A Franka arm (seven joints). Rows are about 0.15 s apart.
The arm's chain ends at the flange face. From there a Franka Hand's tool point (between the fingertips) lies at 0.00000 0.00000 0.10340 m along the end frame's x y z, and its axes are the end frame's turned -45 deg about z.
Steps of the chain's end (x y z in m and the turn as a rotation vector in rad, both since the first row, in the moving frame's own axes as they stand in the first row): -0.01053 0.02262 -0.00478 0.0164 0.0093 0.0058; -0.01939 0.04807 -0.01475 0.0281 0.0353 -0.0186; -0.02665 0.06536 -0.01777 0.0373 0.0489 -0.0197; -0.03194 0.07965 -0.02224 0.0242 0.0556 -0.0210; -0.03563 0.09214 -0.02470 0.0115 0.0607 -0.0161; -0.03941 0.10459 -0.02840 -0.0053 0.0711 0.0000; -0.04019 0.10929 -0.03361 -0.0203 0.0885 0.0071; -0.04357 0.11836 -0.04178 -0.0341 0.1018 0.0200
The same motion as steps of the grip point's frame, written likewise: -0.02156 0.00804 -0.00480 0.0050 0.0182 0.0058; -0.04306 0.02076 -0.01486 -0.0051 0.0448 -0.0186; -0.05875 0.02816 -0.01797 -0.0082 0.0610 -0.0197; -0.07305 0.03597 -0.02243 -0.0222 0.0564 -0.0210; -0.08504 0.04351 -0.02490 -0.0348 0.0511 -0.0161; -0.09702 0.05167 -0.02866 -0.0540 0.0465 0.0000; -0.10075 0.05682 -0.03404 -0.0769 0.0482 0.0071; -0.10966 0.06285 -0.04238 -0.0961 0.0479 0.0200
